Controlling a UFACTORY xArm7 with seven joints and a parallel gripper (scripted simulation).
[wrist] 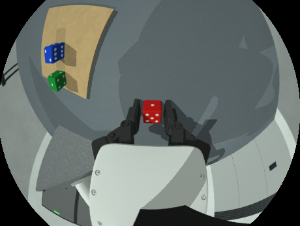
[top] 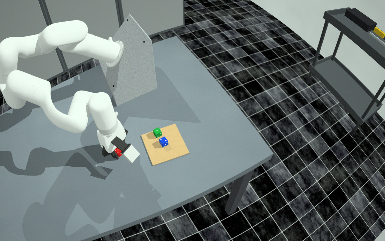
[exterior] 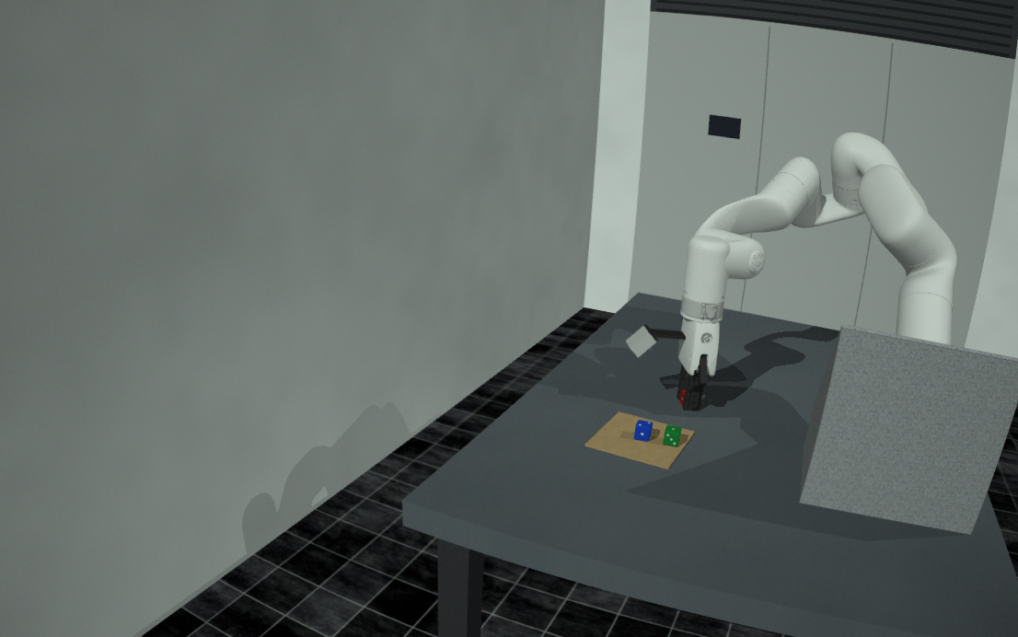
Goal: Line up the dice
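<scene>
My gripper is now 180 mm to the right of the blue die and 20 mm short of it. The rest, counted from my hand: red die (10 mm below); green die (170 mm to the left, 30 mm behind); tan mat (180 mm to the left, 20 mm below, 20 mm ahead).
</scene>
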